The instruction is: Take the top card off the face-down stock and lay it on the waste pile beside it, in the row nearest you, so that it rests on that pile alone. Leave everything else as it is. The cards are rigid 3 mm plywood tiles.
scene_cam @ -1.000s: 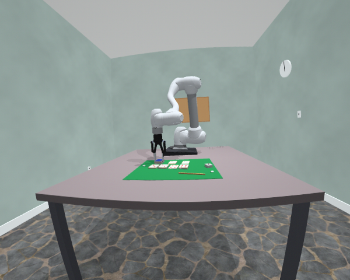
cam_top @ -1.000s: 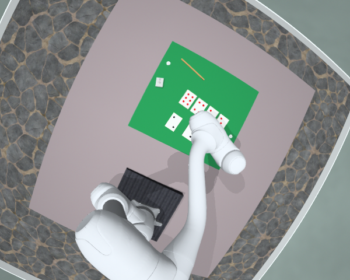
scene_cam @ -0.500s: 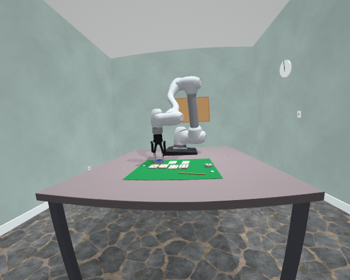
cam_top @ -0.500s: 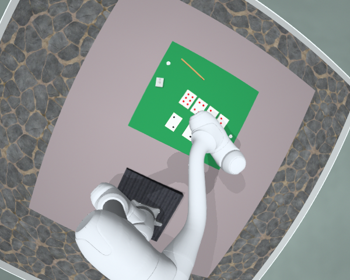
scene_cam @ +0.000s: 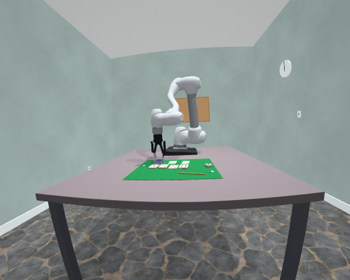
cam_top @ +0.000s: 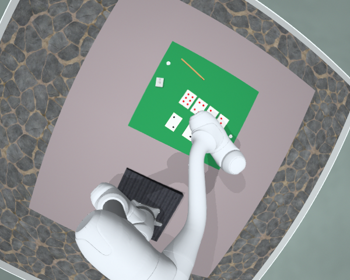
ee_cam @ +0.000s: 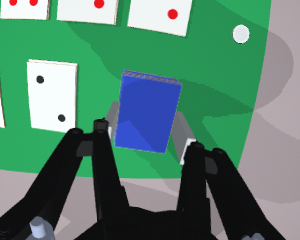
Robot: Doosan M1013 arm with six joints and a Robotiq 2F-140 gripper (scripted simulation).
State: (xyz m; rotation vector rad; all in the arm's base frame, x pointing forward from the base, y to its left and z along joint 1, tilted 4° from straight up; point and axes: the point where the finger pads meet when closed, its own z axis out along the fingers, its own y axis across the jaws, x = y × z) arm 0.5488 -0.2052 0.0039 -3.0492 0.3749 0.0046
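The black-pip card lies 40 mm ahead of my hand, 230 mm to the left of it and 50 mm below it. From my hand the other things lie so: thin wooden stick 360 mm ahead, 240 mm to the left, 50 mm below; green mat 170 mm ahead, 140 mm to the left, 60 mm below; blue-backed card 30 mm below.
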